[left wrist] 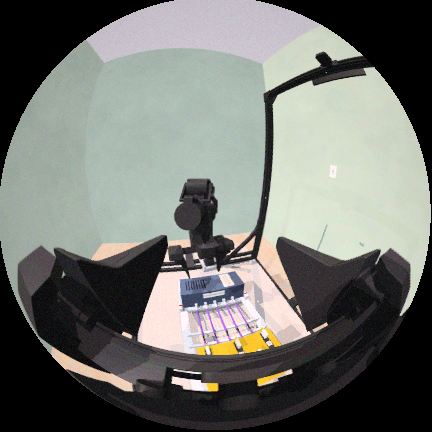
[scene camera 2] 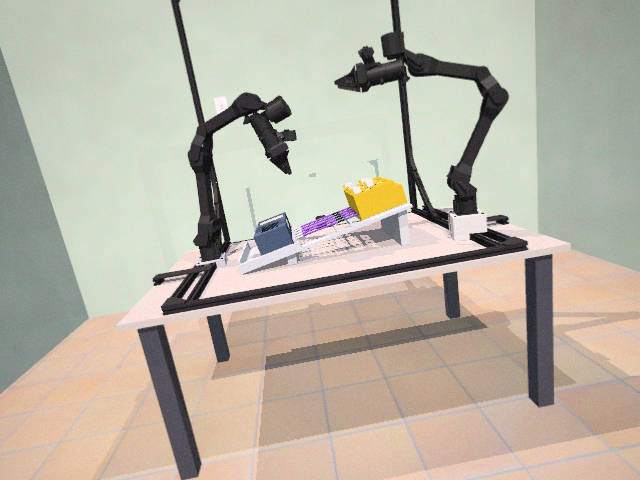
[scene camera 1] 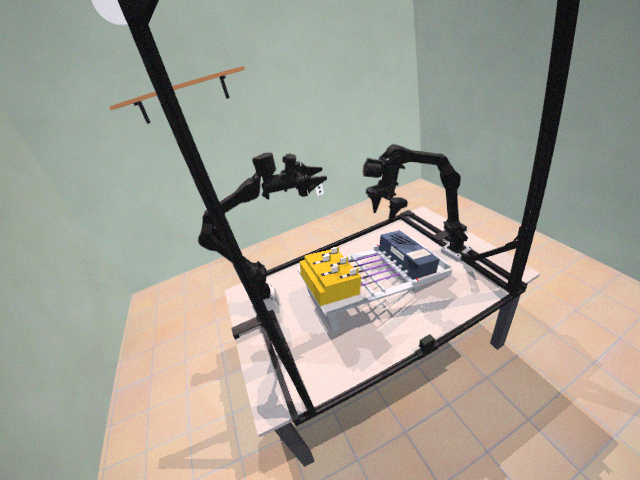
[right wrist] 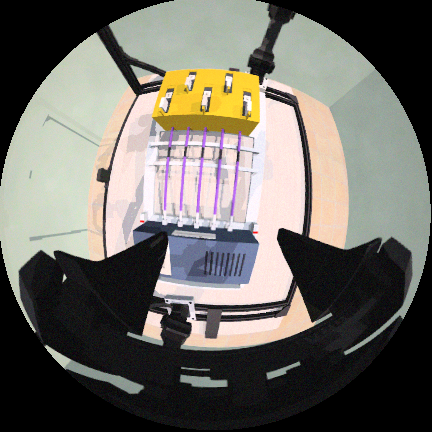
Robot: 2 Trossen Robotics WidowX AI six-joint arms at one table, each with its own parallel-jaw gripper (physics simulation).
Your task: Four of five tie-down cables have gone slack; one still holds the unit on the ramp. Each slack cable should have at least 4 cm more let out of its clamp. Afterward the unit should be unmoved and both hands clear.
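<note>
The dark blue unit (scene camera 1: 421, 263) (scene camera 2: 273, 235) (left wrist: 212, 290) (right wrist: 220, 265) rests at the lower end of the white ramp (scene camera 1: 431, 279) (scene camera 2: 279, 258). Several purple cables (scene camera 2: 320, 223) (right wrist: 200, 190) run side by side from it to the yellow clamp block (scene camera 1: 338, 293) (scene camera 2: 379, 198) (right wrist: 207, 121) at the upper end. White clamp levers (right wrist: 206, 100) stand in slots on the block's top. I cannot tell which cable is taut. My left gripper (scene camera 1: 323, 173) (scene camera 2: 336, 83) is open and empty, high above the block's side. My right gripper (scene camera 1: 383, 212) (scene camera 2: 289, 172) (right wrist: 224, 235) is open and empty above the unit.
Black frame rails (scene camera 1: 372, 379) (scene camera 2: 330, 281) border the pale table (scene camera 1: 351, 379) (scene camera 2: 547, 245). Black uprights (scene camera 1: 178, 124) (scene camera 2: 191, 67) rise beside the arms. A small black box (scene camera 1: 427, 342) (right wrist: 103, 175) sits on one long rail.
</note>
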